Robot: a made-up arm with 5 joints.
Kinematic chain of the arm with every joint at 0, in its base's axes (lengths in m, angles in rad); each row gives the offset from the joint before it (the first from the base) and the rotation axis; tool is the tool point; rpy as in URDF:
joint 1: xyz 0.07 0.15 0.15 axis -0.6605 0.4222 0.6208
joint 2: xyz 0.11 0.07 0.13 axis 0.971 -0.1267 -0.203
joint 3: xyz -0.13 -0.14 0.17 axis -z
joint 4: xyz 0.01 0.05 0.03 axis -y
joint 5: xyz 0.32 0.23 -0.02 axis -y
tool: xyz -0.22 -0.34 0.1 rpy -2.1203 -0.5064 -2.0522
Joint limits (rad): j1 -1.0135..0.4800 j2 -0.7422..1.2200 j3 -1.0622..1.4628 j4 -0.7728..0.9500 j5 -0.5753..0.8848
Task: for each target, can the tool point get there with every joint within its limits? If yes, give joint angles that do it. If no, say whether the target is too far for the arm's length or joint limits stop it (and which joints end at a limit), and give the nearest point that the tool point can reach.
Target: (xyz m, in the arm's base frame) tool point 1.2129 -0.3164 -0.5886
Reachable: no: too far | nearest point 0.2691 -0.0477 0.1305 | short by 1.217 m
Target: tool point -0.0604 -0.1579 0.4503
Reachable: yes | joints -0.0917 0.6478 0.5327 0.7583 -0.2774
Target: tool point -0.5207 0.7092 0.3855
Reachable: no: joint limits stop it (at a limit: joint 1, joint 2, joint 3, joint 4, joint 5) | nearest point 0.0290 0.5755 0.6245 | short by 0.614 m
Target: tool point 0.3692 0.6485 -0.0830
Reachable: no: joint limits stop it (at a limit: joint 1, joint 2, joint 4, joint 5) | nearest point 0.2161 0.4976 0.2633 | short by 0.408 m
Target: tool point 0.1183 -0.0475 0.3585
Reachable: yes | joints 0.2851 0.6725 0.3982 0.1857 0.2803
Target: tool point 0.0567 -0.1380 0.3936
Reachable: yes | joints -0.3422 0.2993 0.2265 -0.3913 -0.0463
